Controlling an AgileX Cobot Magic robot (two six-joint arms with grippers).
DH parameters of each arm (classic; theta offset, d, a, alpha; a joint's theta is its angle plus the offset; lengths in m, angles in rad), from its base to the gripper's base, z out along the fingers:
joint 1: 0 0.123 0 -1.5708
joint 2: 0.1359 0 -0.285 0
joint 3: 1.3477 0 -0.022 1.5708
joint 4: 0 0.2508 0 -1.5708
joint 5: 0 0 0.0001 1.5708
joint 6: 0 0.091 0 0
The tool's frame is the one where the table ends.
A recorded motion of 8 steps. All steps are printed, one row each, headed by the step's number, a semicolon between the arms.
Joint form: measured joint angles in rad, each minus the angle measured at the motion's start. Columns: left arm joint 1, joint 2, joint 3, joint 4, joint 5, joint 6; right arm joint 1, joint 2, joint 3, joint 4, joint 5, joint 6.
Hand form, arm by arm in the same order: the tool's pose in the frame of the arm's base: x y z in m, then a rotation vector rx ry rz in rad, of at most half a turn. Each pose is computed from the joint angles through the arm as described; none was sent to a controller.
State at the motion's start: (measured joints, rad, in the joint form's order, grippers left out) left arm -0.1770 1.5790 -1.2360 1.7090 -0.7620 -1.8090; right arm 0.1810 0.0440 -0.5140 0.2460 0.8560 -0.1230
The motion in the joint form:
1: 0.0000 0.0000 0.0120 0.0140 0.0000 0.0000; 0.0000 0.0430 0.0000 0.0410 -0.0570 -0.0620
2: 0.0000 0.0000 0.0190 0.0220 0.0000 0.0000; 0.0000 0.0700 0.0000 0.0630 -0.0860 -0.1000
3: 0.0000 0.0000 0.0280 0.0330 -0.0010 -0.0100; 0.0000 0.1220 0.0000 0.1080 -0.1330 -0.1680
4: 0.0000 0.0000 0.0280 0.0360 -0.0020 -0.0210; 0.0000 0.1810 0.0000 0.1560 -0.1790 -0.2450
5: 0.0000 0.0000 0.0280 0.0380 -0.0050 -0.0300; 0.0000 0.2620 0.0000 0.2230 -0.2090 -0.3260
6: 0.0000 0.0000 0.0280 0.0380 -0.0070 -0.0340; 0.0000 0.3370 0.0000 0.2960 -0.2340 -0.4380
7: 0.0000 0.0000 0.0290 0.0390 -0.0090 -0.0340; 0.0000 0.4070 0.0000 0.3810 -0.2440 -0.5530
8: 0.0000 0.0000 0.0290 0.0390 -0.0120 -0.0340; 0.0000 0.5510 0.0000 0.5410 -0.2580 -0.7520
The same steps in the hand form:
1: 0.3333 -0.1226 0.3333 0.6302 1.8615 -0.8745; 0.0120 0.0210 0.3052 -0.2930 1.8180 0.3269
2: 0.3326 -0.1224 0.3306 0.6359 1.8709 -0.8706; 0.0173 0.0228 0.3075 -0.3134 1.8085 0.3239
3: 0.3317 -0.1222 0.3272 0.6358 1.8877 -0.8725; 0.0274 0.0263 0.3109 -0.3465 1.7990 0.3242
4: 0.3316 -0.1222 0.3271 0.6294 1.8937 -0.8782; 0.0390 0.0298 0.3134 -0.3822 1.7948 0.3201
5: 0.3314 -0.1224 0.3270 0.6253 1.8983 -0.8852; 0.0542 0.0352 0.3131 -0.4177 1.8234 0.3378
6: 0.3312 -0.1225 0.3270 0.6232 1.9000 -0.8896; 0.0681 0.0403 0.3118 -0.4753 1.8395 0.3410
7: 0.3310 -0.1225 0.3266 0.6253 1.9011 -0.8910; 0.0804 0.0459 0.3093 -0.5331 1.8566 0.3595
8: 0.3307 -0.1227 0.3266 0.6275 1.9008 -0.8938; 0.1054 0.0562 0.3010 -0.6146 1.9002 0.4107

